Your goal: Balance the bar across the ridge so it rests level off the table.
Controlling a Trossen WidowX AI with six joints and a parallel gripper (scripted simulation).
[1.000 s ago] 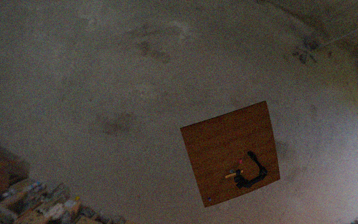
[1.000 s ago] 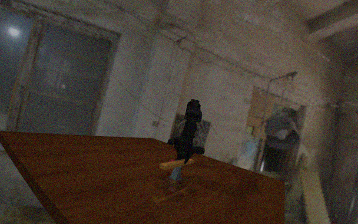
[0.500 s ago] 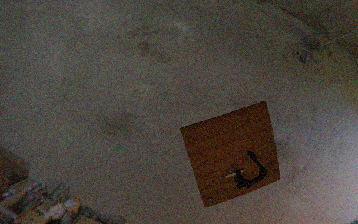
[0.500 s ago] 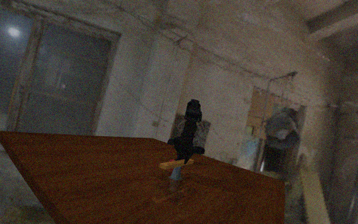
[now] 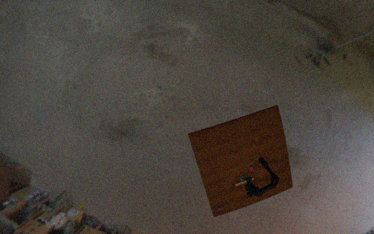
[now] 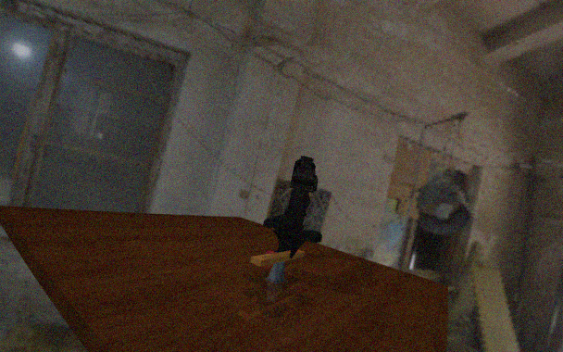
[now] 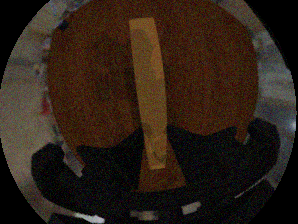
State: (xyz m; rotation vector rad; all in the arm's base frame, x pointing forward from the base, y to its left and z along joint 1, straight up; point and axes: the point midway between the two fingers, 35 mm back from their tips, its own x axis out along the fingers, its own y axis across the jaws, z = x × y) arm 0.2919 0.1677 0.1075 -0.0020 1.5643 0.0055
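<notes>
The flat yellow bar is 3 cm ahead of my gripper tip. The rest, counted from my gripper tip: small red block (12 cm behind, 11 cm to the right, 6 cm below); then tiny purple thing (45 cm ahead, 33 cm to the left, 6 cm below).
</notes>
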